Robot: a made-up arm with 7 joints.
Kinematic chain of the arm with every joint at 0, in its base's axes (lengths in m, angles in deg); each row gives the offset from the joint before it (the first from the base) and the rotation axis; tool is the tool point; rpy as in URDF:
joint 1: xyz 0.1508 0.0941 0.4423 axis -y
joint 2: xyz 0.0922 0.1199 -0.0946 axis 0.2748 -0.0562 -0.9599
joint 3: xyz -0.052 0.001 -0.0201 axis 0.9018 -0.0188 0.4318
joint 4: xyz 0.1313 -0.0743 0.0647 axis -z
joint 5: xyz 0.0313 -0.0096 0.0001 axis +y
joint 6: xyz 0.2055 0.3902 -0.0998 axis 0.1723 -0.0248 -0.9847
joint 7: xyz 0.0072 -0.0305 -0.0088 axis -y
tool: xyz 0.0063 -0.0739 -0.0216 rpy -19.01 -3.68 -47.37
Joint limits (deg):
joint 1: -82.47..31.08
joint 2: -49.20..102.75
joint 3: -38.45..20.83
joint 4: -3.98..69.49
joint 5: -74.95..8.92
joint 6: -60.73..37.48
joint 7: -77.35..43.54
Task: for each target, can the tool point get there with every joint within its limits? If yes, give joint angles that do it. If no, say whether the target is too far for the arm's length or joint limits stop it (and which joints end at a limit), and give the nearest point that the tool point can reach.
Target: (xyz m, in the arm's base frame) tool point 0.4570 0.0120 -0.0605
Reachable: yes | joints -54.42 7.43 -9.37 46.28 -22.19 -38.63 -18.75
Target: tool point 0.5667 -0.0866 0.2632
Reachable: yes | joints -6.50 38.63 4.18 46.69 -22.99 25.56 -12.02
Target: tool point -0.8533 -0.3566 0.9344
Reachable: no: too far | nearest point -0.2622 -0.1774 0.6249 | short by 0.691 m
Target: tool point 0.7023 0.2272 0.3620
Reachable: yes | joints -11.29 -16.65 8.60 60.82 -64.60 19.94 -26.25
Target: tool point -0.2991 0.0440 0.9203
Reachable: no: joint limits stop it (at a limit: joint 1, joint 2, joint 3, joint 4, joint 5) | nearest point -0.1568 -0.0999 0.7612 | short by 0.257 m
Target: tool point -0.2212 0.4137 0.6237
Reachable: no: joint limits stop it (at a limit: joint 1, joint 2, joint 4, joint 5, joint 6) | nearest point -0.0529 0.5168 0.4189 | short by 0.284 m
